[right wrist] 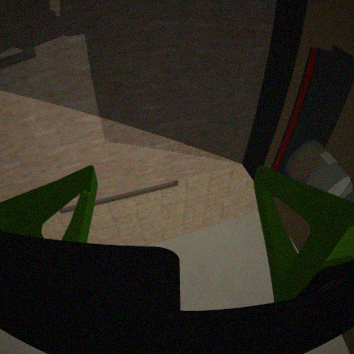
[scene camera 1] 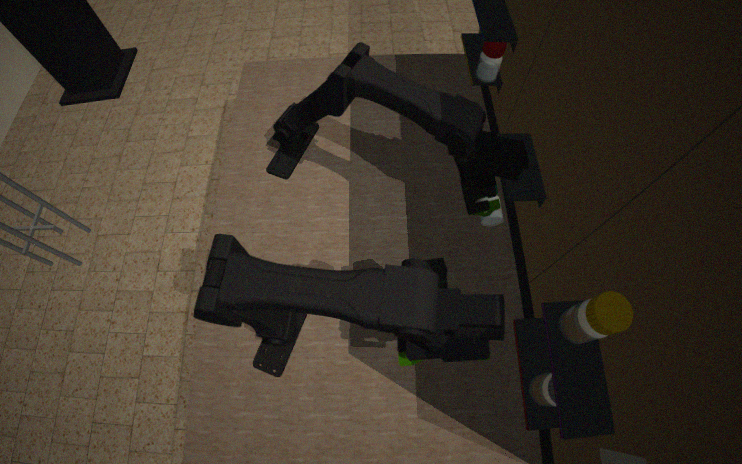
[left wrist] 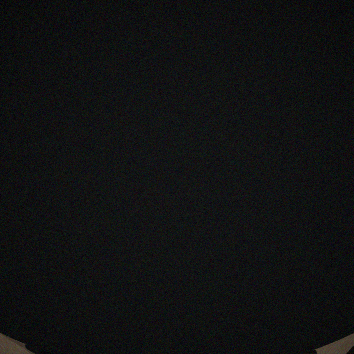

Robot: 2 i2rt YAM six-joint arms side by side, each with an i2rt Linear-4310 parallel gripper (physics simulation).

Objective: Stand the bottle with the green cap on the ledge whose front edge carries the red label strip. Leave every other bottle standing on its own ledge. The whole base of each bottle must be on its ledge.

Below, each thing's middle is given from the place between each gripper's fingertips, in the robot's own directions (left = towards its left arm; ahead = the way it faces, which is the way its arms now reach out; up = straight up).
Now: the red-capped bottle (scene camera 1: 490, 59) 34 cm to the left of my left hand, 10 cm above it and 6 cm ahead of it. From my left hand the other things lie so: purple-edged ledge (scene camera 1: 584, 402) 39 cm to the right, 18 cm above, 4 cm ahead; then red-labelled ledge (scene camera 1: 533, 350) 39 cm to the right, 4 cm ahead, 4 cm above; then yellow-capped bottle (scene camera 1: 609, 313) 33 cm to the right, 24 cm above, 5 cm ahead.
I see the red-labelled ledge 18 cm ahead of my right hand, 4 cm to the right of it and 5 cm below it. From my right hand the other things lie so: purple-edged ledge (18 cm ahead, 4 cm to the right, 9 cm above); yellow-capped bottle (18 cm ahead, 2 cm to the left, 15 cm above); grey-capped bottle (scene camera 1: 541, 388) (17 cm ahead, 7 cm to the right, 1 cm above).
